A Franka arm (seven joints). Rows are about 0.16 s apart.
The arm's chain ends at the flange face. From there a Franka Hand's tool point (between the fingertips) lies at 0.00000 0.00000 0.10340 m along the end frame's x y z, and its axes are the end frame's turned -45 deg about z.
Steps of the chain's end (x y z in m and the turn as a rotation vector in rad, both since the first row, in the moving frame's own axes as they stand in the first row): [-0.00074, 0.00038, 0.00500, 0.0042, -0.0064, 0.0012]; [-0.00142, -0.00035, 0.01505, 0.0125, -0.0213, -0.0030]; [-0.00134, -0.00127, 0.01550, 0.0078, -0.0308, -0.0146]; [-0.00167, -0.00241, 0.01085, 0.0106, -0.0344, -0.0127]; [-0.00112, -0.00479, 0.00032, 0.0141, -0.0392, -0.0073]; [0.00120, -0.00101, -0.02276, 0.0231, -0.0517, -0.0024]
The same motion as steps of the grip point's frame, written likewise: [-0.00095, -0.00103, 0.00500, 0.0075, -0.0016, 0.0012]; [-0.00140, -0.00372, 0.01502, 0.0239, -0.0062, -0.0030]; [-0.00175, -0.00465, 0.01545, 0.0273, -0.0163, -0.0146]; [-0.00124, -0.00616, 0.01078, 0.0318, -0.0168, -0.0127]; [0.00075, -0.00807, 0.00023, 0.0377, -0.0177, -0.0073]; [-0.00053, -0.00533, -0.02293, 0.0529, -0.0202, -0.0024]
